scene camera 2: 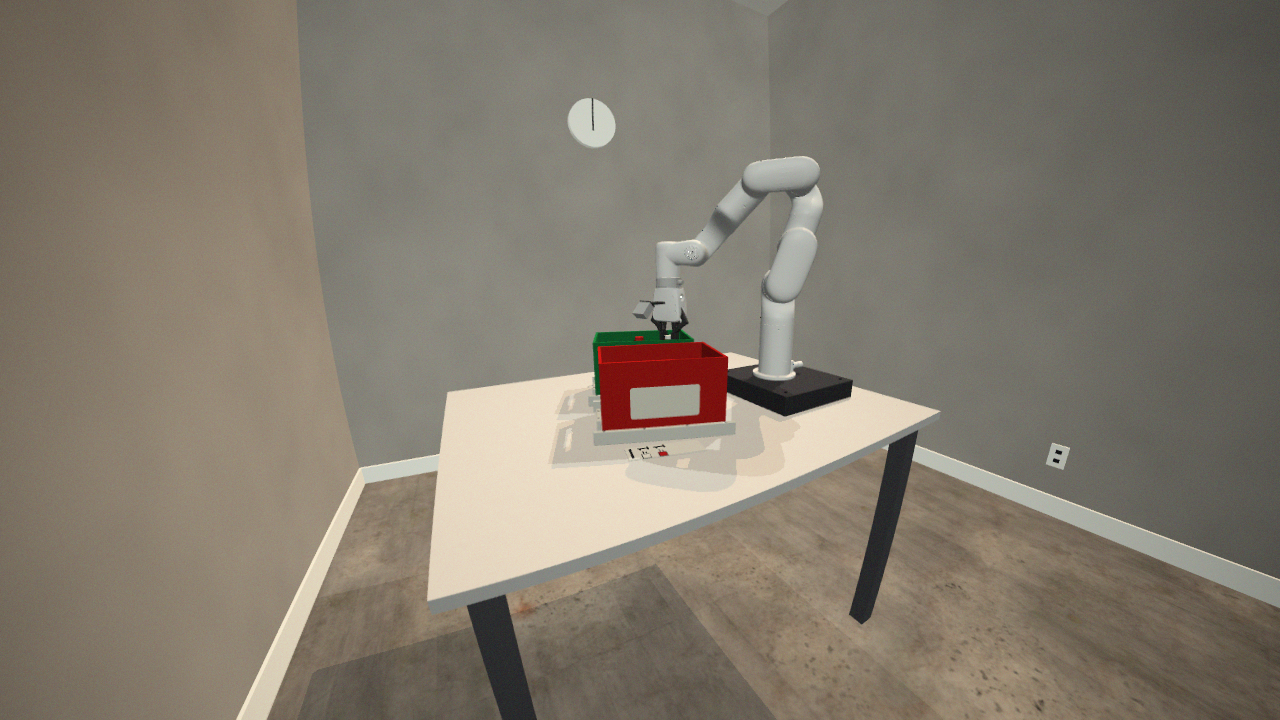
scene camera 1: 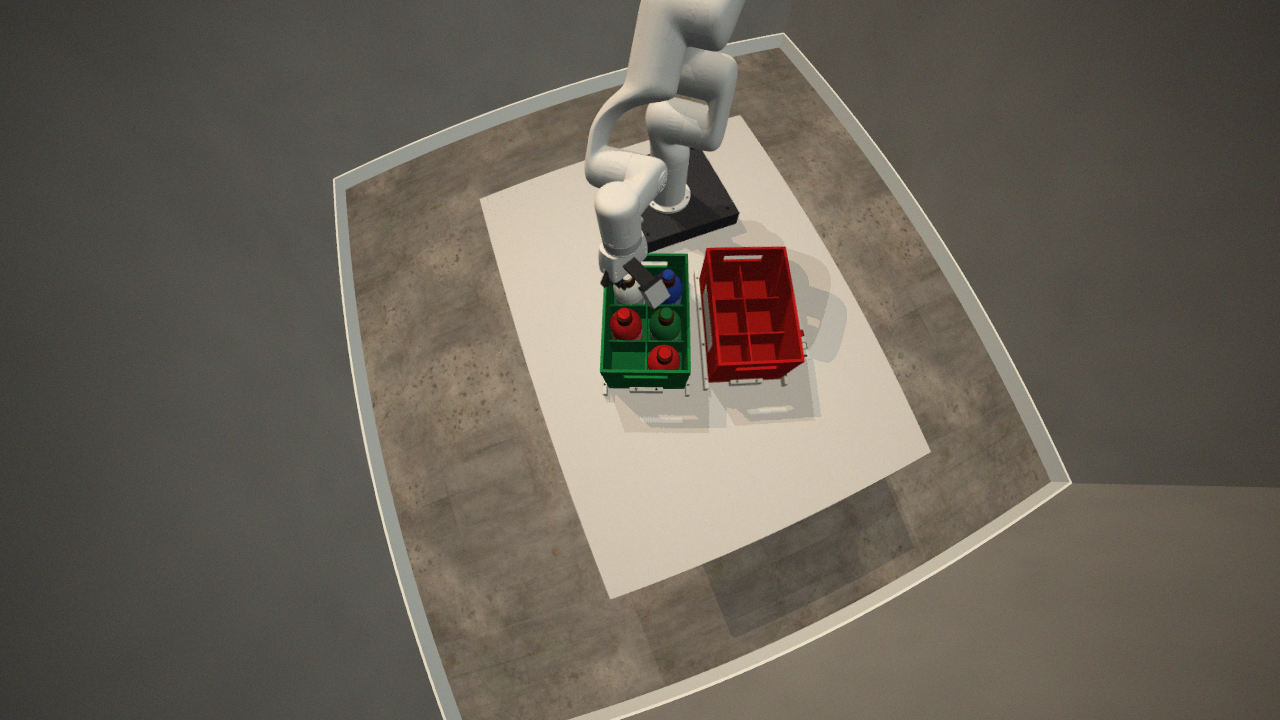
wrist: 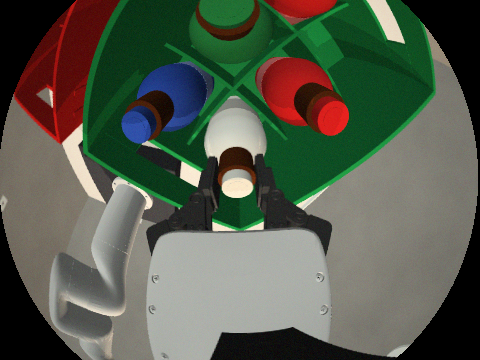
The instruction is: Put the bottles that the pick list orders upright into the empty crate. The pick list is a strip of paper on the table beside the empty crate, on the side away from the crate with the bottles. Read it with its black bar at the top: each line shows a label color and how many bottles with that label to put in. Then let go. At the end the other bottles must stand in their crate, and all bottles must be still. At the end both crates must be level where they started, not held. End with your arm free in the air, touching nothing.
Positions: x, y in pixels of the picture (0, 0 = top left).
Labels:
A green crate shows in scene camera 2 point(621, 338), in scene camera 1 and in the wrist view. One and the same spot on the green crate: point(wrist: 385, 84) is point(scene camera 1: 606, 359).

